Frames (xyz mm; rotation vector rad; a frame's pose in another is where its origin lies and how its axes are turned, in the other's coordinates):
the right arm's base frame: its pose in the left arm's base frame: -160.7 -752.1 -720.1 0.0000 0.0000 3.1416
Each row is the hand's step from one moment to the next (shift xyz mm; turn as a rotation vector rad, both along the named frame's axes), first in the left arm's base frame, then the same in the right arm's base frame.
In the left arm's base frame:
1: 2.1 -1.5 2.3 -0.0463 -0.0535 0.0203
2: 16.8 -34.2 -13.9 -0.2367 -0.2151 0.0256
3: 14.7 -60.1 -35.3 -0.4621 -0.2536 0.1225
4: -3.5 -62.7 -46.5 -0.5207 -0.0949 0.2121
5: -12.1 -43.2 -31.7 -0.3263 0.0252 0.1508
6: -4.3 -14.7 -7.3 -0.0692 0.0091 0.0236
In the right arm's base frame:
1: -2.1 1.5 2.3 0.0463 0.0535 0.0203
2: -16.8 34.2 -13.9 0.2367 0.2151 0.0256
3: -14.7 60.1 -35.3 0.4621 0.2536 0.1225
4: 3.5 62.7 -46.5 0.5207 0.0949 0.2121
5: 12.1 43.2 -31.7 0.3263 -0.0252 0.1508
6: 4.3 14.7 -7.3 0.0692 -0.0091 0.0236

